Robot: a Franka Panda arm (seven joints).
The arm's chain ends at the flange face. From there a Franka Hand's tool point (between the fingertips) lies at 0.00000 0.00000 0.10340 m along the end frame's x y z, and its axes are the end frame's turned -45 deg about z.
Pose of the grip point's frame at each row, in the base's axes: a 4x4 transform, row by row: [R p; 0 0 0 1], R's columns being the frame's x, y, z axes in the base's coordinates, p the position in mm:
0.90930, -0.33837, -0.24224, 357.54; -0.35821, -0.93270, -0.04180, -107.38; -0.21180, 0.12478, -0.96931, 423.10; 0, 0, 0, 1
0.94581, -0.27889, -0.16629, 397.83; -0.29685, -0.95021, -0.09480, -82.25; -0.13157, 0.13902, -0.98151, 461.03; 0, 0, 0, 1
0.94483, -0.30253, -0.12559, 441.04; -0.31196, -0.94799, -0.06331, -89.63; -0.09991, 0.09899, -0.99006, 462.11; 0, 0, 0, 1
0.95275, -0.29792, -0.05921, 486.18; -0.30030, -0.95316, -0.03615, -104.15; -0.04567, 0.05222, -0.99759, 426.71; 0, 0, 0, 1
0.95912, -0.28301, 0.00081, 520.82; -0.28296, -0.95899, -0.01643, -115.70; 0.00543, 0.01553, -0.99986, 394.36; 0, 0, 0, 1
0.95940, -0.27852, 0.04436, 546.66; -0.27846, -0.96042, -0.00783, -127.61; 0.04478, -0.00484, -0.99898, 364.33; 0, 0, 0, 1
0.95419, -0.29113, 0.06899, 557.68; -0.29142, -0.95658, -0.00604, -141.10; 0.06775, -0.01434, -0.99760, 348.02; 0, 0, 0, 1
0.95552, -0.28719, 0.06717, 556.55; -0.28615, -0.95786, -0.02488, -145.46; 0.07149, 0.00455, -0.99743, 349.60; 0, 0, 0, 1
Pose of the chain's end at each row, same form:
0.40371, -0.88224, -0.24224, 382.59; -0.91281, -0.40623, -0.04180, -103.06; -0.06153, 0.23800, -0.96931, 523.33; 0, 0, 0, 1
0.47158, -0.86599, -0.16629, 415.02; -0.88180, -0.46200, -0.09480, -72.45; 0.00527, 0.19134, -0.98151, 562.52; 0, 0, 0, 1
0.45417, -0.88202, -0.12559, 454.03; -0.89092, -0.44974, -0.06331, -83.08; -0.00065, 0.14064, -0.99006, 564.48; 0, 0, 0, 1
0.46303, -0.88436, -0.05921, 492.30; -0.88633, -0.46164, -0.03615, -100.41; 0.00463, 0.06922, -0.99759, 529.86; 0, 0, 0, 1
0.47808, -0.87832, 0.00081, 520.74; -0.87819, -0.47803, -0.01643, -114.00; 0.01482, 0.00714, -0.99986, 497.75; 0, 0, 0, 1
0.48145, -0.87534, 0.04436, 542.07; -0.87602, -0.48222, -0.00783, -126.80; 0.02824, -0.03509, -0.99898, 467.62; 0, 0, 0, 1
0.46885, -0.88057, 0.06899, 550.55; -0.88247, -0.47034, -0.00604, -140.48; 0.03777, -0.05805, -0.99760, 451.17; 0, 0, 0, 1
0.47258, -0.87873, 0.06717, 549.60; -0.87965, -0.47497, -0.02488, -142.89; 0.05377, -0.04733, -0.99743, 452.73; 0, 0, 0, 1

